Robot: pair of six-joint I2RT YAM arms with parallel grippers.
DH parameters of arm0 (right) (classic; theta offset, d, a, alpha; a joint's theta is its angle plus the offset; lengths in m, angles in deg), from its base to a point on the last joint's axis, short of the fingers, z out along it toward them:
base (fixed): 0 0 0 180
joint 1: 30.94 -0.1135 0.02 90
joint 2: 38.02 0 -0.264 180
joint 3: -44.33 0 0.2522 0
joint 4: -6.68 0 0.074 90
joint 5: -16.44 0 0 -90
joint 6: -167.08 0.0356 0 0
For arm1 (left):
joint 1: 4.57 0.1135 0.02 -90
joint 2: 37.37 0 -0.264 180
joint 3: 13.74 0 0.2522 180
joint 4: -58.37 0 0.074 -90
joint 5: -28.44 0 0 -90
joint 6: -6.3 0.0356 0 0
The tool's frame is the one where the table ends.
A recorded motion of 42 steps. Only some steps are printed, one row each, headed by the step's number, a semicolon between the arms.
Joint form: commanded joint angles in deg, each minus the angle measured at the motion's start. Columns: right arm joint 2, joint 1, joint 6, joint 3, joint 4, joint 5; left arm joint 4, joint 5, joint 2, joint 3, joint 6, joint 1.
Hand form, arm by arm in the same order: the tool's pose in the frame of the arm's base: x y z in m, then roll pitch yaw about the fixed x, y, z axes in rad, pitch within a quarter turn. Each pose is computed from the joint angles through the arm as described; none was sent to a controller.
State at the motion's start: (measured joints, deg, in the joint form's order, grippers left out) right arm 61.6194 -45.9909 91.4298 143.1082 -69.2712 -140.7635; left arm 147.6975 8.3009 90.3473 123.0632 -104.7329 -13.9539
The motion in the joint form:
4: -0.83 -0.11 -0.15 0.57 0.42 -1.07; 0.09 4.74 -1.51 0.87 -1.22 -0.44
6: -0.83 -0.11 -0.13 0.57 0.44 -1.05; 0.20 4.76 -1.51 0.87 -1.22 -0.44
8: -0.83 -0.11 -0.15 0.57 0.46 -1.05; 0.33 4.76 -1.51 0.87 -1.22 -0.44
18: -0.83 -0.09 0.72 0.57 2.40 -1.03; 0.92 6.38 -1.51 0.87 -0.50 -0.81
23: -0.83 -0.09 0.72 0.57 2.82 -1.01; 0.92 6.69 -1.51 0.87 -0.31 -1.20
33: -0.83 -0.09 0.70 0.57 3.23 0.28; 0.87 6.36 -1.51 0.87 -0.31 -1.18
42: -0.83 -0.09 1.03 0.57 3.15 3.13; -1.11 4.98 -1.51 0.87 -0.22 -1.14
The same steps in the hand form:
4: 0.3149 0.1196 0.2926 1.9366 0.0309 -2.9680; 0.4282 -0.1090 0.2950 -1.8372 -0.1646 3.0722
6: 0.3149 0.1196 0.2925 1.9369 0.0310 -2.9682; 0.4281 -0.1090 0.2950 -1.8370 -0.1666 3.0722
8: 0.3149 0.1196 0.2926 1.9369 0.0317 -2.9680; 0.4279 -0.1089 0.2950 -1.8373 -0.1688 3.0722
18: 0.3177 0.1202 0.2934 1.9338 0.0512 -2.9740; 0.4261 -0.1118 0.2958 -1.8098 -0.1695 3.0524
23: 0.3183 0.1204 0.2935 1.9335 0.0585 -2.9741; 0.4253 -0.1147 0.2959 -1.8043 -0.1668 3.0428
33: 0.3192 0.1203 0.2930 1.9541 0.0681 -2.9795; 0.4254 -0.1145 0.2958 -1.8099 -0.1654 3.0452
42: 0.3197 0.1197 0.2915 2.0013 0.0666 -2.9938; 0.4285 -0.1146 0.2956 -1.8303 -0.1273 3.0536

